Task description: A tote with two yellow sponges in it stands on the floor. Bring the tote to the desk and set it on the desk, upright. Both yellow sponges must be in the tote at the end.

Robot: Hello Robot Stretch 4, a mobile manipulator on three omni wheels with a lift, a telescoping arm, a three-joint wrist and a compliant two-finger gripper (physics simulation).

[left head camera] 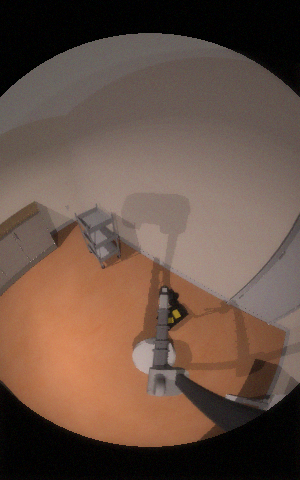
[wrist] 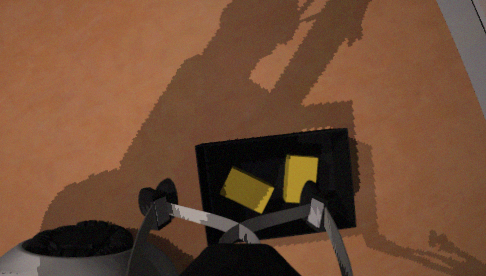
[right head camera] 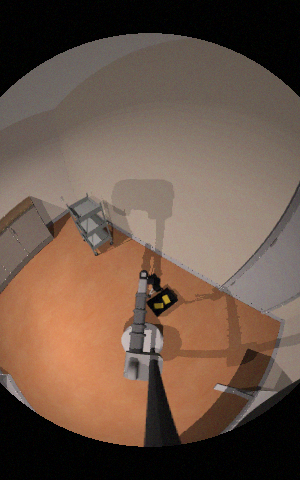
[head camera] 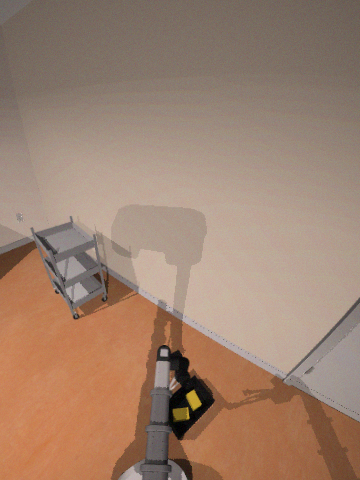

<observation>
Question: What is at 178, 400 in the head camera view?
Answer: A black tote.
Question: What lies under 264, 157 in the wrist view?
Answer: A black tote.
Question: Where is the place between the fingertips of my gripper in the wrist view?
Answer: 238, 196
</observation>
